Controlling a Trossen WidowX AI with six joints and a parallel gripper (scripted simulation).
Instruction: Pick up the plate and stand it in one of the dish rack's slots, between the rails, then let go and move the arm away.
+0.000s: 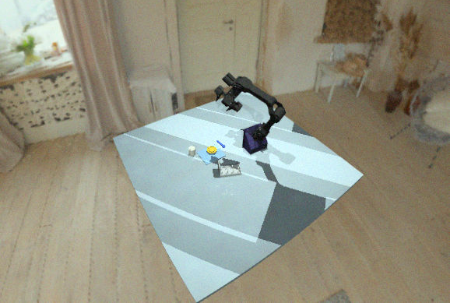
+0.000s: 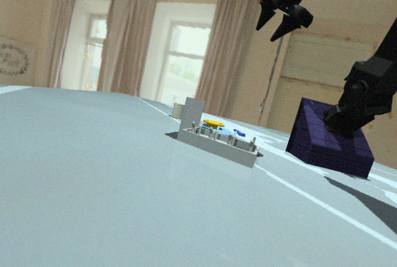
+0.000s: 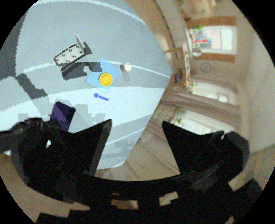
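Now: the yellow plate 8 cm ahead of my gripper tip, 4 cm to the left of it and 31 cm below it. Round my gripper tip: cream cup: 21 cm ahead, 30 cm below; blue spoon: 1 cm behind, 32 cm below; light blue mat: 10 cm ahead, 6 cm to the left, 32 cm below.
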